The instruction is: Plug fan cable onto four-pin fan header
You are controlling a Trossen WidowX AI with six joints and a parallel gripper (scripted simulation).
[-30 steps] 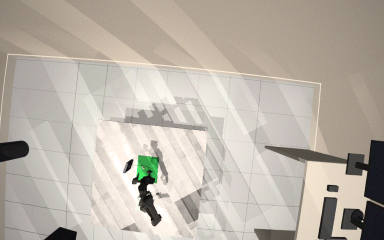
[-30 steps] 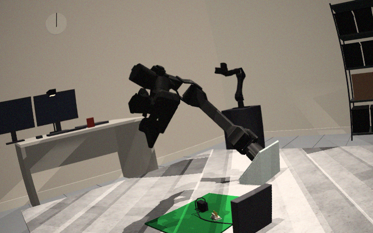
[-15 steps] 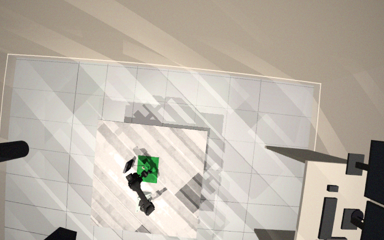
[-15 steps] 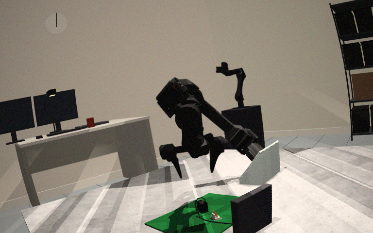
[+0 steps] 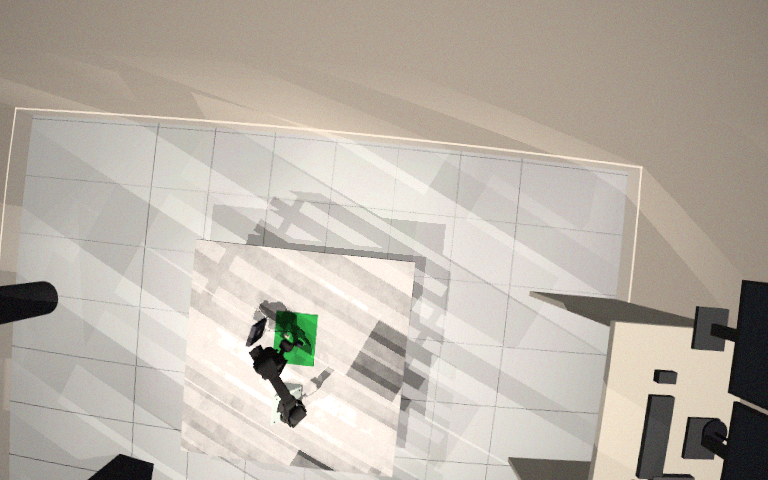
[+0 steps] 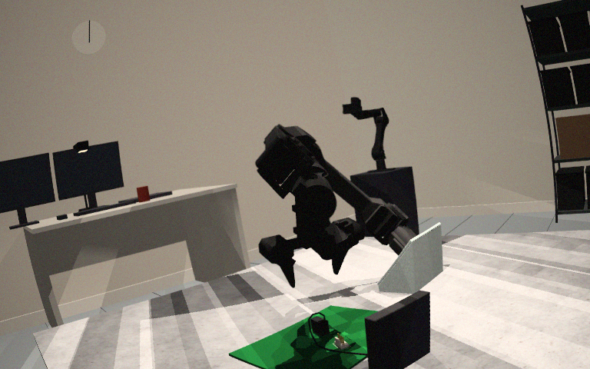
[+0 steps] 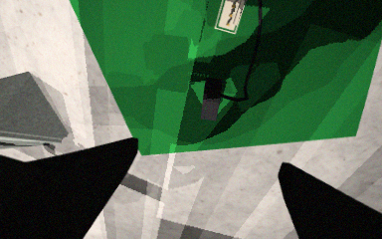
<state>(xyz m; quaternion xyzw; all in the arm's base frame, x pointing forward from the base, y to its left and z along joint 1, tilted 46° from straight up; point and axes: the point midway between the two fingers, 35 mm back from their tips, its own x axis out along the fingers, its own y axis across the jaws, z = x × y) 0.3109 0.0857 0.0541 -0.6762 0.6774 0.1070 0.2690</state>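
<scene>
Now: gripper tip 1 cm to the left of the fan plug and 10 cm above it. Round my gripper tip: four-pin fan header (2 cm ahead, 8 cm to the left, 12 cm below); fan (3 cm ahead, 22 cm to the left, 7 cm below); green board (1 cm ahead, 3 cm to the left, 14 cm below).
</scene>
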